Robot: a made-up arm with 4 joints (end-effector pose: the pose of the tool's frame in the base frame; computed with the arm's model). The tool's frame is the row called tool. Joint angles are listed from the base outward.
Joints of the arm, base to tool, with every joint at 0 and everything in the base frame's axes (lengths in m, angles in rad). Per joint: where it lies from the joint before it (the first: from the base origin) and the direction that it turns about. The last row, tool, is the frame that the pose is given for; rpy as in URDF.
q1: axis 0 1 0 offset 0.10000 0.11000 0.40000
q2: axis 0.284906 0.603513 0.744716 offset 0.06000 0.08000 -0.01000
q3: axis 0 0 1 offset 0.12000 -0.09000 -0.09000
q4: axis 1 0 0 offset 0.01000 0.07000 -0.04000
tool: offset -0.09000 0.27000 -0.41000 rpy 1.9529 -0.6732 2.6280
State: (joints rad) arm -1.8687 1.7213 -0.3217 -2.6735
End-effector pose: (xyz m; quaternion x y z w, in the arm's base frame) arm 0.2299 0.0447 0.8337 -0.0285 0.4277 -0.4713 0.7708
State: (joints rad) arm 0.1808 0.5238 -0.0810 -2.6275
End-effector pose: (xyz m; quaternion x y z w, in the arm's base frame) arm 0.3504 -0.2243 0.3386 -0.0027 0.8662 -0.4599 0.1952
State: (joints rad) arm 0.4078 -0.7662 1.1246 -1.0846
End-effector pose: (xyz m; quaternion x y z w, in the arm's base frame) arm 0.2321 -0.2937 -0.0614 0.0936 0.9944 -0.0137 0.0470
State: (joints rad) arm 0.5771 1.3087 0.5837 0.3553
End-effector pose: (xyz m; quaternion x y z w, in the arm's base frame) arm -0.3186 0.1281 0.6125 -0.0872 -0.0983 -0.3561 0.9252
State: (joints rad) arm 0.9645 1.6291 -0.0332 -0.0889
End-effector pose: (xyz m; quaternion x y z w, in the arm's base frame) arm -0.3326 0.1992 0.7382 -0.2241 -0.1328 -0.2197 0.9401
